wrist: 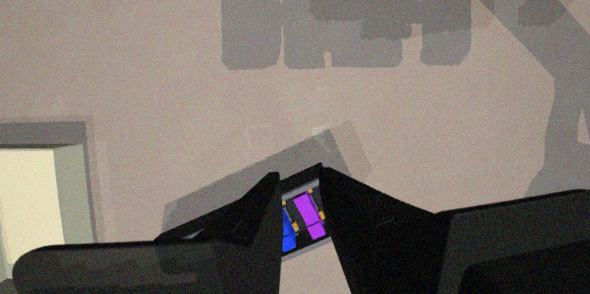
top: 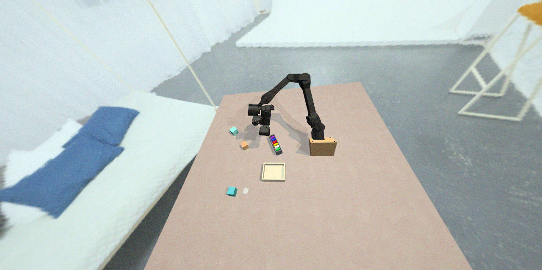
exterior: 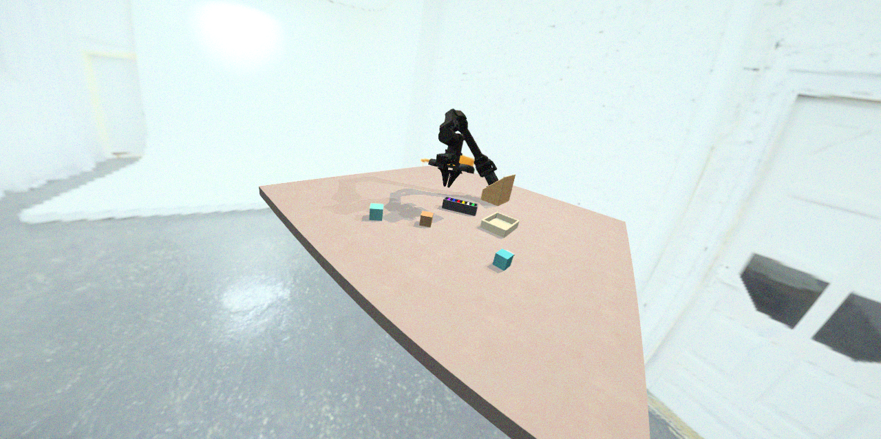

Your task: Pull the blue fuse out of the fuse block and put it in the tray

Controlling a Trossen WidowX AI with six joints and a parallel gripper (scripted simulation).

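Right now my gripper tip is 80 mm above the blue fuse, 50 mm past it and 20 mm to the right of it. Round my gripper tip: yellow fuse (80 mm below, 60 mm to the left, 60 mm behind); purple fuse (80 mm below, 40 mm behind); red fuse (80 mm below, 60 mm behind, 40 mm to the left).
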